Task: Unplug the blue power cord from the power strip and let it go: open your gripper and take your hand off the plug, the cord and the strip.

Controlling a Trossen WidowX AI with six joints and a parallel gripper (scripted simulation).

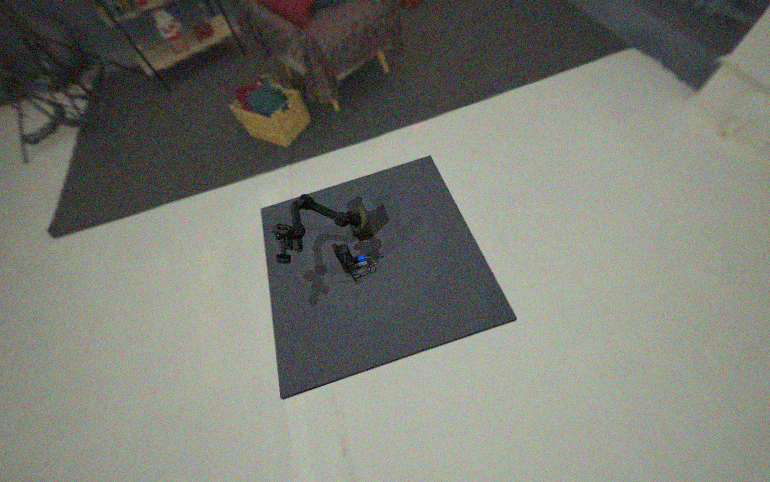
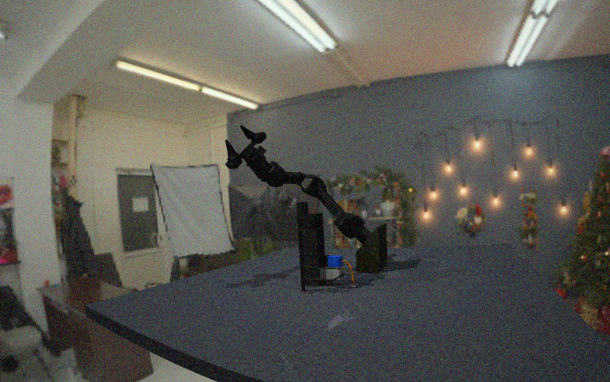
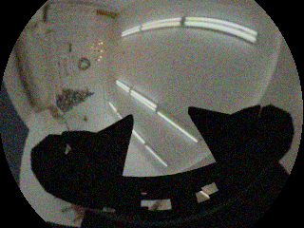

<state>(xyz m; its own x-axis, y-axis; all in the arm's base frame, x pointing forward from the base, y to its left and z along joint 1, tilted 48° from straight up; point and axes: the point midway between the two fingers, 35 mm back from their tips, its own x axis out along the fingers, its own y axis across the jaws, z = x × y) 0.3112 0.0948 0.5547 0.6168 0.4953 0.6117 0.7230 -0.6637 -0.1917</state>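
The blue plug is 46 cm below my gripper tip, 31 cm to the left of it and 10 cm behind it.
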